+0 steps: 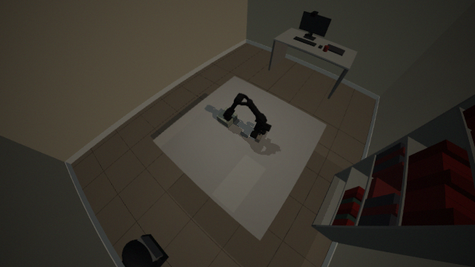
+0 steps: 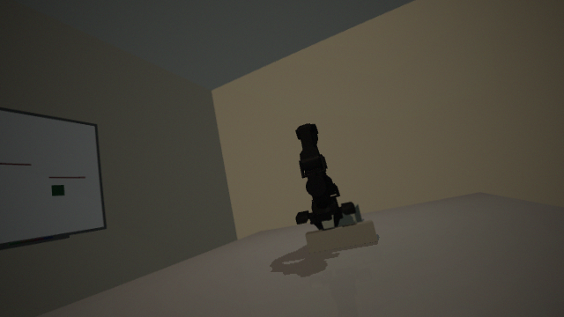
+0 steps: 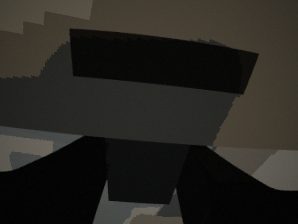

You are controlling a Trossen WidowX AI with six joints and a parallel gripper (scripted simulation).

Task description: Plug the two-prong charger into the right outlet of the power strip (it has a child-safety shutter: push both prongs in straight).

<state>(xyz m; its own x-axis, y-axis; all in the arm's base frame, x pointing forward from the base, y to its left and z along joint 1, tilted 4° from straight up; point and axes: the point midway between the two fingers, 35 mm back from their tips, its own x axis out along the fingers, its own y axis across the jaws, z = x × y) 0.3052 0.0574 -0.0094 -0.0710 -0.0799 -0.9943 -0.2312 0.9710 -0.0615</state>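
My gripper tip is 20 mm short of the dark charger and 10 mm below it.
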